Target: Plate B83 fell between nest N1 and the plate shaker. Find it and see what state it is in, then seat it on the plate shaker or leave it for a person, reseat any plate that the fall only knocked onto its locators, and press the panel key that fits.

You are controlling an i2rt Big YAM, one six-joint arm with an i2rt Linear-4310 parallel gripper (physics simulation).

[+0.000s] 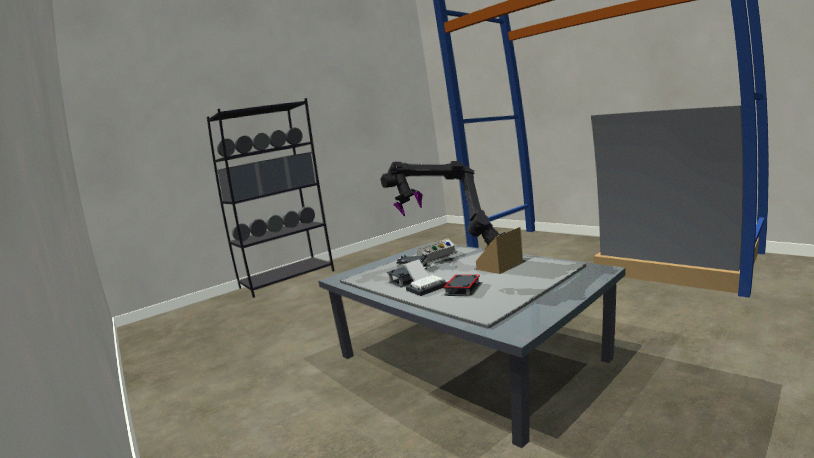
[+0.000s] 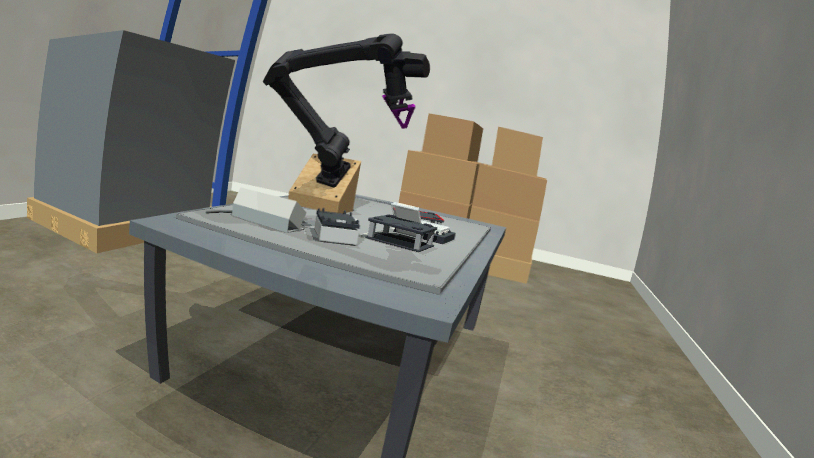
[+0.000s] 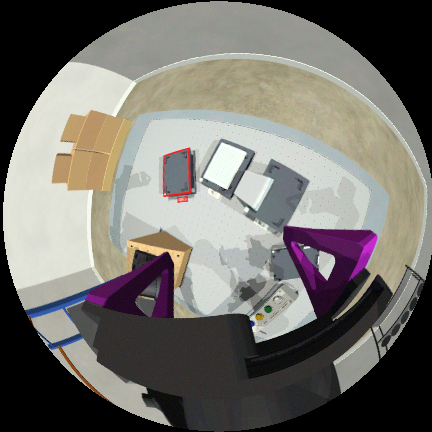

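Where they show: gripper, between the fingertips: [image 1: 412, 211] [image 2: 400, 122] [image 3: 227, 246]; arm's base, origin of its link: [image 1: 496, 243] [image 2: 333, 173].
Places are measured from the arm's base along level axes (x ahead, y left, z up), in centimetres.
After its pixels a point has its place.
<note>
A pale plate [image 1: 416, 270] {y -18.5, x 38.0, z -6.2 cm} [image 2: 407, 212] {y -21.8, x 38.1, z -4.5 cm} [image 3: 254, 189] {y -20.1, x 37.3, z -4.4 cm} leans tilted between the dark raised platform [image 1: 398, 277] {y -20.8, x 47.4, z -7.5 cm} [image 2: 398, 222] {y -27.4, x 38.0, z -6.9 cm} [image 3: 289, 192] {y -28.5, x 41.1, z -6.9 cm}, apparently the shaker, and the low dark nest [image 3: 248, 156] {y -13.4, x 45.8, z -10.3 cm}, apparently N1. Its label and wells cannot be read. A white plate [image 1: 426, 282] {y -5.6, x 42.1, z -8.7 cm} [image 3: 226, 166] {y -9.1, x 40.0, z -8.7 cm} lies on that nest; I cannot tell whether it is fully seated. The key panel [image 1: 437, 249] {y -42.2, x 7.4, z -6.8 cm} [image 2: 264, 209] {y -49.4, x 6.4, z -8.2 cm} [image 3: 275, 307] {y -44.7, x 9.5, z -5.6 cm} shows white, green, yellow and blue keys. My gripper [image 1: 412, 210] {y -23.9, x 31.8, z 21.3 cm} [image 2: 403, 124] {y -23.9, x 31.8, z 21.3 cm} [image 3: 227, 246] {y -23.9, x 31.8, z 21.3 cm} is open and empty, high above the table.
A red-rimmed dark nest [image 1: 462, 281] {y 8.4, x 32.1, z -8.6 cm} [image 2: 433, 216] {y 6.0, x 38.0, z -8.0 cm} [image 3: 177, 172] {y 6.6, x 32.0, z -8.6 cm} stands beside the white plate's nest. A dark-topped device on a white base [image 2: 337, 230] {y -46.5, x 29.2, z -9.1 cm} [image 3: 287, 263] {y -38.2, x 24.0, z -7.1 cm} stands between platform and panel. The arm's wooden mount [image 1: 500, 252] {y 6.9, x 4.6, z -2.7 cm} [image 2: 324, 190] {y -6.2, x 0.8, z -5.8 cm} [image 3: 182, 250] {y -7.1, x 8.2, z -8.6 cm} stands on the table.
</note>
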